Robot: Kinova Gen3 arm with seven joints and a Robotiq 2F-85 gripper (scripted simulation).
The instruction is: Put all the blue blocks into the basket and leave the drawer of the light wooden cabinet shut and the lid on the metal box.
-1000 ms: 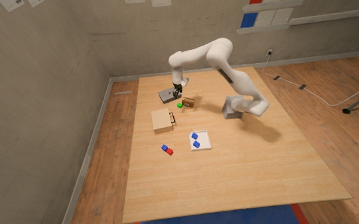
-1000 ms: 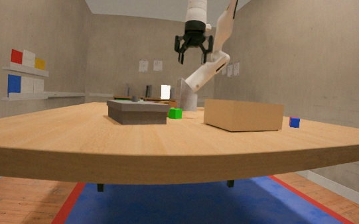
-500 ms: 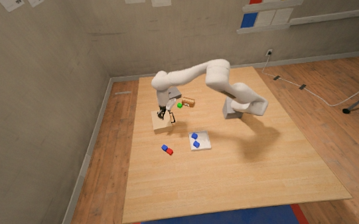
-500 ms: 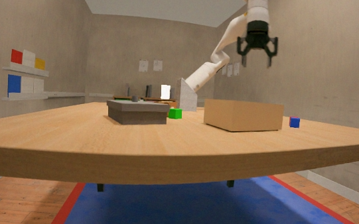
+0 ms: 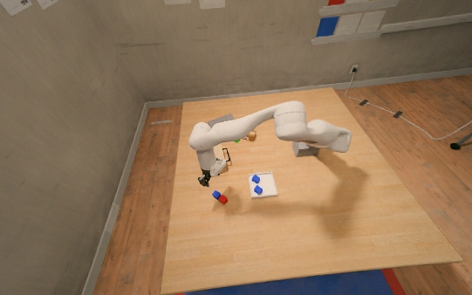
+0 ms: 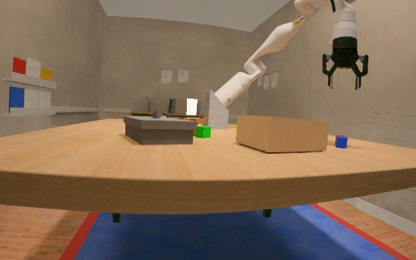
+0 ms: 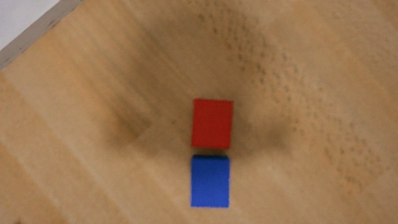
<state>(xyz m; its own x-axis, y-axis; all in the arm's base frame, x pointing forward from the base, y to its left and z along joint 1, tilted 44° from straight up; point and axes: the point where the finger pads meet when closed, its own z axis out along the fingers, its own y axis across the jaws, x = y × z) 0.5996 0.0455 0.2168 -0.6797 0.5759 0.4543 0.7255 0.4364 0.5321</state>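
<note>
Now: hand 30 mm past the red block, 40 mm to the right of it and 170 mm above it. Also, from my hand: light wooden cabinet: 10 mm behind, 230 mm to the right, 150 mm below; then drawer: 20 mm behind, 230 mm to the right, 150 mm below; then white basket: 260 mm behind, 180 mm below.
</note>
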